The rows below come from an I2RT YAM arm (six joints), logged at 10 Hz.
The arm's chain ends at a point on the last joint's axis. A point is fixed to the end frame.
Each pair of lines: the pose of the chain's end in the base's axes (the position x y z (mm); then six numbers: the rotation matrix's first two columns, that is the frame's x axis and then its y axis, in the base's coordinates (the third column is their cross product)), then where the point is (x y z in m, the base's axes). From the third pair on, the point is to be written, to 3 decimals.
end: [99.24 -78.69 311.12 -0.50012 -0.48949 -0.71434 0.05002 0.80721 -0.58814]
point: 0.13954 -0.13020 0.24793
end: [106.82 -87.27 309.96 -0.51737 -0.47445 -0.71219 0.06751 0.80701 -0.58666]
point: 0.14535 -0.13968 0.24640
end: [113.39 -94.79 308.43 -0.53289 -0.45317 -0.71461 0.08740 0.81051 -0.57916]
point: 0.150 -0.148 0.244
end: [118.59 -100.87 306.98 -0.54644 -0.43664 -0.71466 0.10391 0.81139 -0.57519]
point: 0.154 -0.154 0.242
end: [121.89 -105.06 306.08 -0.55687 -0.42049 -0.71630 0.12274 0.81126 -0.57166]
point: 0.156 -0.159 0.241
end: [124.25 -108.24 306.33 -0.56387 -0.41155 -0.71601 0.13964 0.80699 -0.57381]
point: 0.157 -0.163 0.242
